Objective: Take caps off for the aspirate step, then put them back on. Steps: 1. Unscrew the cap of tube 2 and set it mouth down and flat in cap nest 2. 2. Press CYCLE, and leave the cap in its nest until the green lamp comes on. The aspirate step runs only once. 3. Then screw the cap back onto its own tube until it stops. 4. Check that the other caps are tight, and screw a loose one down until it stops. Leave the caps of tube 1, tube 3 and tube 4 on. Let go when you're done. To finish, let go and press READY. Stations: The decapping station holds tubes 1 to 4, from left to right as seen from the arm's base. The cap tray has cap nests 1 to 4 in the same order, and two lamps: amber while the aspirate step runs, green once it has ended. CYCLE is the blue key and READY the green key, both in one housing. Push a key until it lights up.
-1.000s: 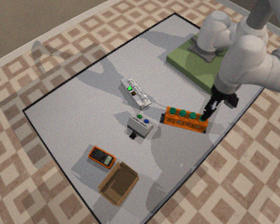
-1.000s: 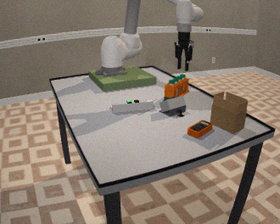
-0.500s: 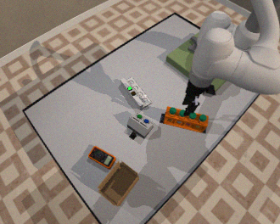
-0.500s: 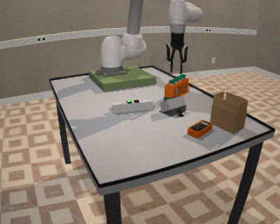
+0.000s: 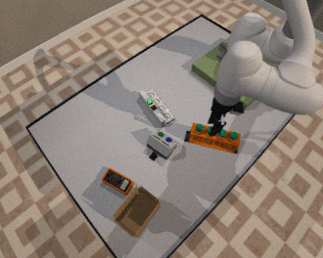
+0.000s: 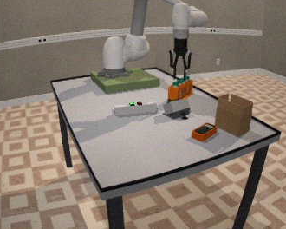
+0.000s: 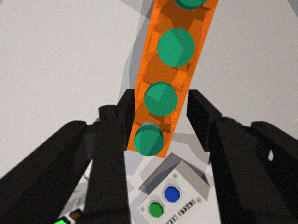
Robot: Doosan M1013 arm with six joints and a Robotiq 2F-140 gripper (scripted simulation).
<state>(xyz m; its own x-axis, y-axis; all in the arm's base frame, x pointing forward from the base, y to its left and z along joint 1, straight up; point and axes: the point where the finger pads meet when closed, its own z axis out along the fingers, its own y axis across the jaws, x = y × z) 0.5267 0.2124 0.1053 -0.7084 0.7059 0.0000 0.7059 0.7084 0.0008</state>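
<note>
Right now the green key is 160 mm ahead of my hand, 160 mm to the right of it and 90 mm below it. From my hand the other things lie so: blue key 150 mm ahead, 110 mm to the right, 90 mm below; orange multimeter 430 mm ahead, 140 mm to the right, 140 mm below; grey key housing 170 mm ahead, 130 mm to the right, 100 mm below.
</note>
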